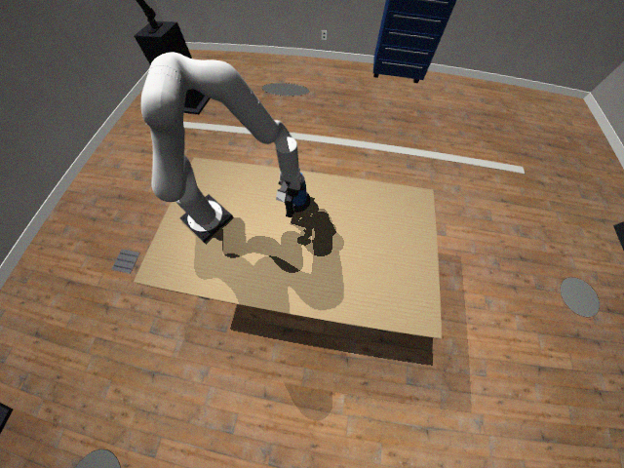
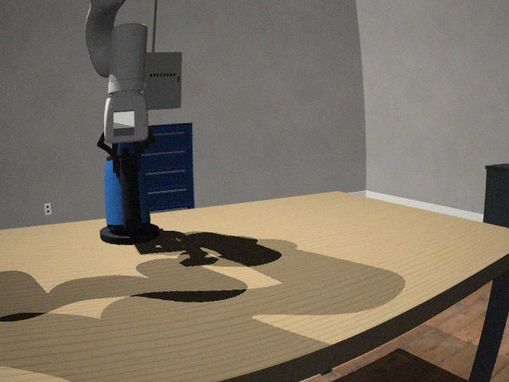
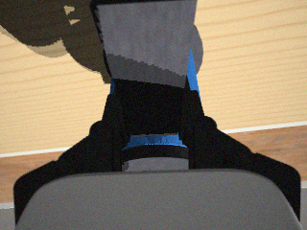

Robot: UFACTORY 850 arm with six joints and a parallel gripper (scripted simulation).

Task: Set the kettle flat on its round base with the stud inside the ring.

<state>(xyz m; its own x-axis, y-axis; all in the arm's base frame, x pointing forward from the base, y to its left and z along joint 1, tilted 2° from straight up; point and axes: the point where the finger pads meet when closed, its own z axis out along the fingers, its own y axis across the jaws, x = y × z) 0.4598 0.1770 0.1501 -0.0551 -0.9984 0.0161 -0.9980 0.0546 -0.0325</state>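
Now: the blue kettle 20 mm to the left of my hand and 50 mm below it. Also, from my hand: round kettle base 50 mm to the left, 150 mm below.
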